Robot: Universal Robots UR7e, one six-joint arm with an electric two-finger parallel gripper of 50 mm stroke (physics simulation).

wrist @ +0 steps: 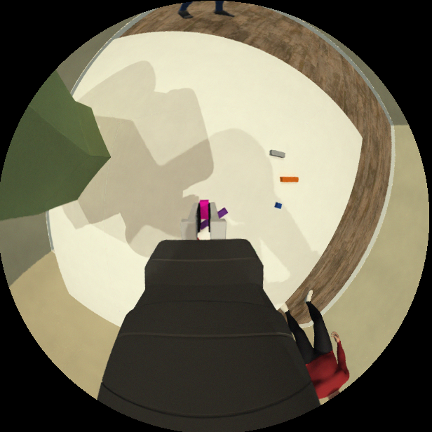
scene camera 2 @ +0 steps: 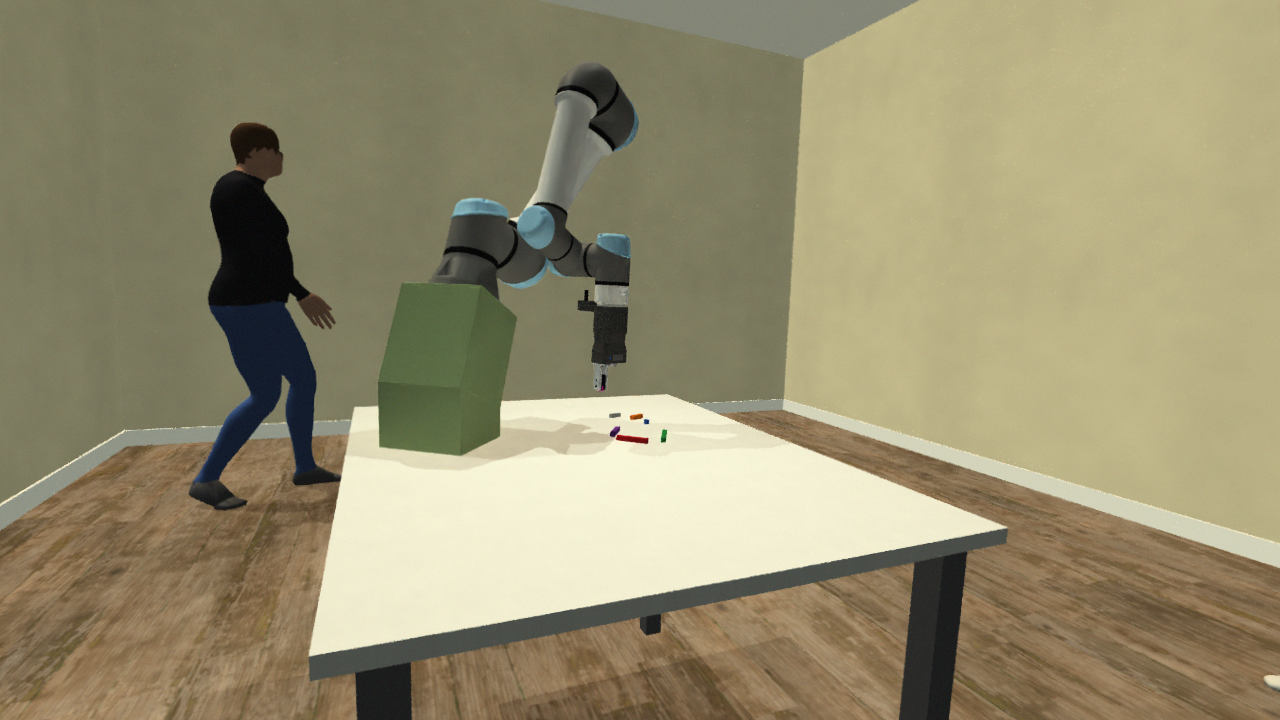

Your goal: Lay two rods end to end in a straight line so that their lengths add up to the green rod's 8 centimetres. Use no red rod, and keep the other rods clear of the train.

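Places are measured from the arm's base along level axes (x back, y down, z right), in metres.
Pixels of known places: gripper, fingertip midpoint: [scene camera 2: 600,389]; arm's base, link origin: [scene camera 2: 462,300].
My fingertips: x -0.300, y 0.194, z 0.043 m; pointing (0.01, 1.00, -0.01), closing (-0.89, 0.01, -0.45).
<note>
Ahead of a thing's pixels: the offset from my fingertips to its middle. Level surfaces: height alone.
My gripper [scene camera 2: 600,385] [wrist: 204,211] is shut on a magenta rod [scene camera 2: 603,387] [wrist: 204,206] and holds it well above the table. A purple rod @(dx -0.030, dy +0.092, dz +0.029 m) [scene camera 2: 614,431] [wrist: 222,213] lies on the table; in the wrist view a finger covers its middle. The green rod @(dx -0.125, dy +0.092, dz +0.089 m) [scene camera 2: 664,436] lies at the right end of the red rod @(dx -0.045, dy +0.092, dz +0.105 m) [scene camera 2: 631,439], with a gap between them. The green rod does not show in the wrist view. A grey rod @(dx -0.082, dy +0.092, dz -0.142 m) [scene camera 2: 614,415] [wrist: 277,153], an orange rod @(dx -0.131, dy +0.092, dz -0.113 m) [scene camera 2: 636,416] [wrist: 289,179] and a short blue rod @(dx -0.136, dy +0.092, dz -0.054 m) [scene camera 2: 646,421] [wrist: 278,205] lie apart from one another.
The rods lie on the white table @(dy +0.097 m) [scene camera 2: 572,528] [wrist: 240,90]. The green robot pedestal [scene camera 2: 425,416] [wrist: 45,165] stands left of them. A person in black [scene camera 2: 250,241] stands behind the table's left side; a person in red [wrist: 327,372] shows at the wrist view's lower right.
</note>
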